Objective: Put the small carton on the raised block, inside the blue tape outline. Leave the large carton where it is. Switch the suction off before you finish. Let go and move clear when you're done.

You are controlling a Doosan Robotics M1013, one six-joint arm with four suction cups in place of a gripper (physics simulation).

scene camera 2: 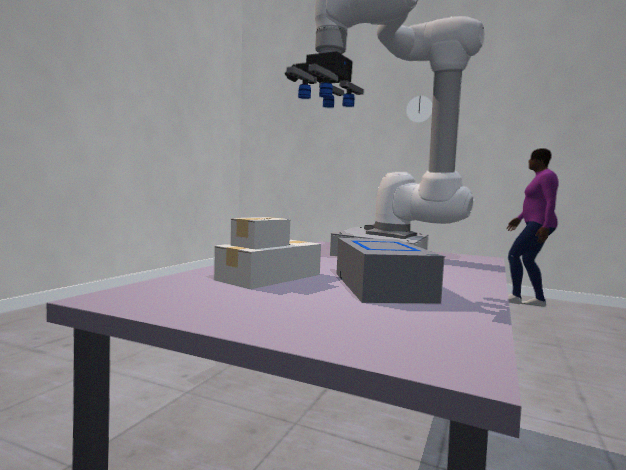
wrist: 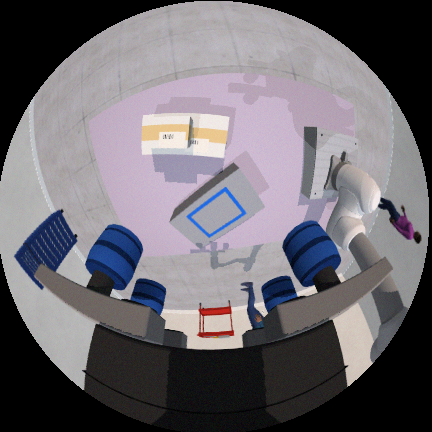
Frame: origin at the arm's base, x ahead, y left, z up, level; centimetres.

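Seen in the pictures: hand, tool point: [scene camera 2: 327, 101] [wrist: 212, 272]; arm's base, link origin: [scene camera 2: 391, 234] [wrist: 337, 174].
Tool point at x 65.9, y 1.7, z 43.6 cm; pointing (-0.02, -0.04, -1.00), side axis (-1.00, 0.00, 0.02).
Offsets run from my tool point to a thing's middle. Level surfaces: height alone.
The small carton {dx +13.0, dy -13.1, dz -38.9 cm} [scene camera 2: 260, 233] [wrist: 166, 132] rests on top of the large carton {dx +8.9, dy -12.3, dz -48.0 cm} [scene camera 2: 275, 265] [wrist: 212, 136], toward one end of it. The grey raised block {dx -2.5, dy +19.3, dz -47.0 cm} [scene camera 2: 402, 278] [wrist: 252, 197] stands on the table apart from the cartons. The blue tape outline [scene camera 2: 385, 241] [wrist: 229, 227] is on the block's top face, and no carton stands inside it. My gripper [scene camera 2: 326, 96] [wrist: 214, 270], with four blue suction cups, hangs high above the table. The cups are open, with no carton on them, well clear of both cartons and the block.
The pink table {dz -53.0 cm} [scene camera 2: 283, 323] [wrist: 120, 175] carries the cartons and block. The arm's base plinth [scene camera 2: 422, 240] [wrist: 322, 175] stands at its far side. A person [scene camera 2: 541, 202] [wrist: 404, 223] stands beyond the table. A red cart [wrist: 216, 311] and a blue slatted object [wrist: 47, 247] show in the wrist view.
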